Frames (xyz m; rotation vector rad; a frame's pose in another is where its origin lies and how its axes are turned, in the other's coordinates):
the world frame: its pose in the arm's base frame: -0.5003 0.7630 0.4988 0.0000 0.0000 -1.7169
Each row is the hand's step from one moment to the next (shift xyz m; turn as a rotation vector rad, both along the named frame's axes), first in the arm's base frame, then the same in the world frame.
Working: the arm's base frame: its pose in the world frame: 0.6820 0.6061 -0.4988 0.0000 0.0000 1.7169

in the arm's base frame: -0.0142 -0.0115 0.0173 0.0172 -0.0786 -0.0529
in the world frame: 0.0134 -0.0124 0.0173 0.0753 0.0285 -0.0529
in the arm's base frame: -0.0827 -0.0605 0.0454 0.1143 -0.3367 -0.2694
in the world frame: 0.0719 -0.0730 0.0454 0.3165 0.1621 -0.2694
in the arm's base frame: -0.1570 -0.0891 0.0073 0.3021 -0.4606 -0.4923
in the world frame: 0.1110 -0.1424 0.0073 0.4117 0.3659 -0.4923
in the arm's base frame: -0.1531 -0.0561 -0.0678 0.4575 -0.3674 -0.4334
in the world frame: 0.0778 -0.1433 -0.0678 0.2969 0.5061 -0.4334
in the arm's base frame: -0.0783 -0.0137 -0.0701 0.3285 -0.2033 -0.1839
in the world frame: 0.0250 -0.0755 -0.0701 0.1533 0.3546 -0.1839
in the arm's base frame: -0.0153 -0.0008 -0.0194 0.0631 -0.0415 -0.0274
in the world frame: 0.0030 -0.0150 -0.0194 0.0319 0.0685 -0.0274
